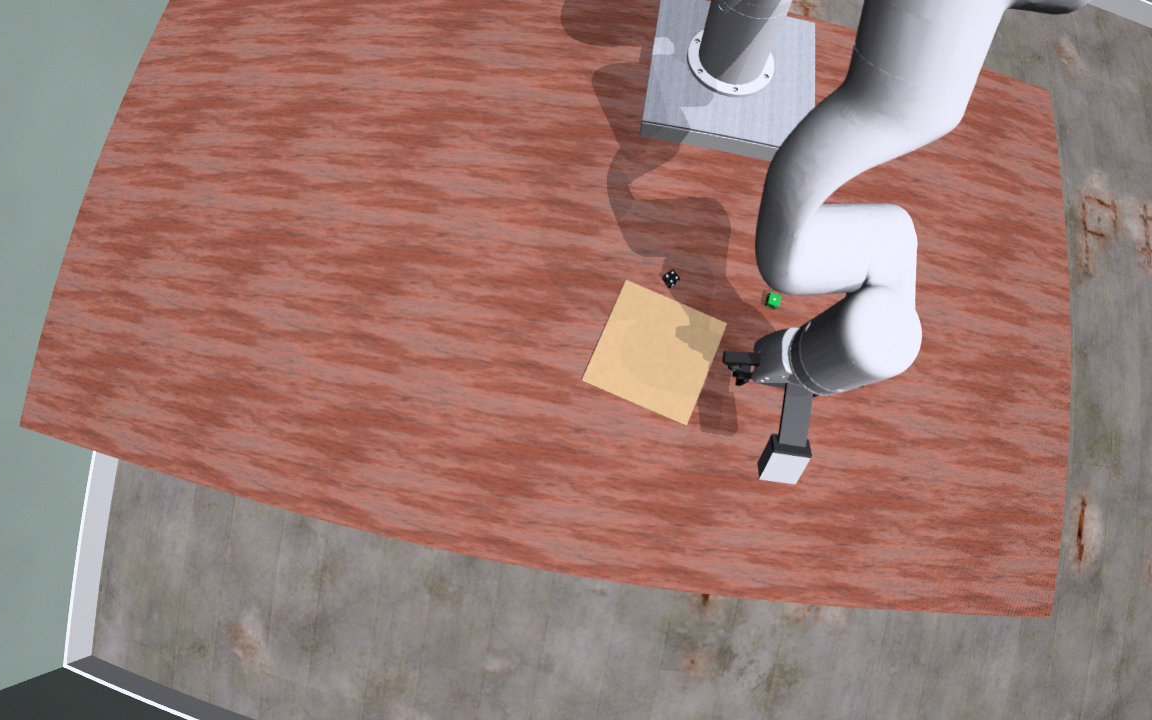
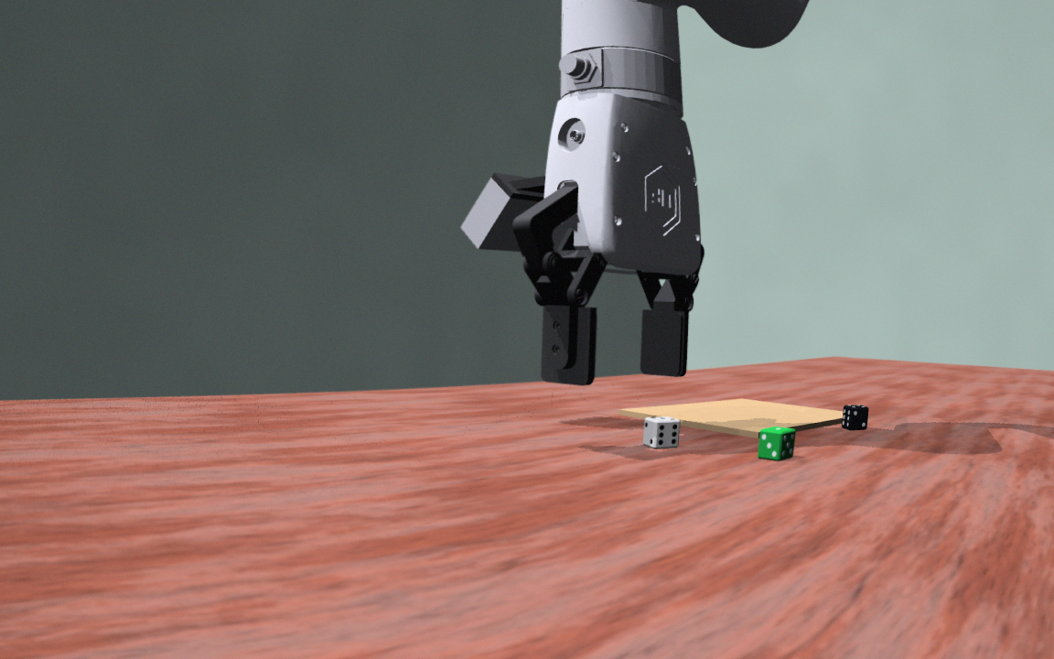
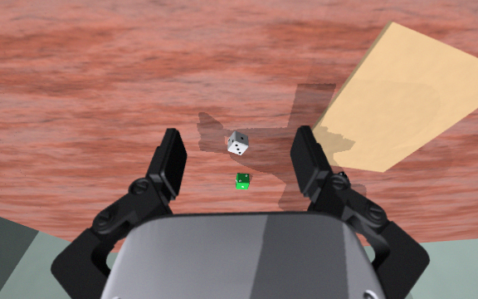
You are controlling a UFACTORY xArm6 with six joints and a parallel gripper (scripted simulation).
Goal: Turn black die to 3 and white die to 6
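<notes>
The white die lies 3 cm behind my hand, 1 cm to the left of it and 4 cm below it. The rest, counted from my hand: green die 11 cm behind, 1 cm to the left, 4 cm below; tan mat 4 cm behind, 14 cm to the right, 4 cm below; black die 13 cm behind, 12 cm to the right, 4 cm below.
</notes>
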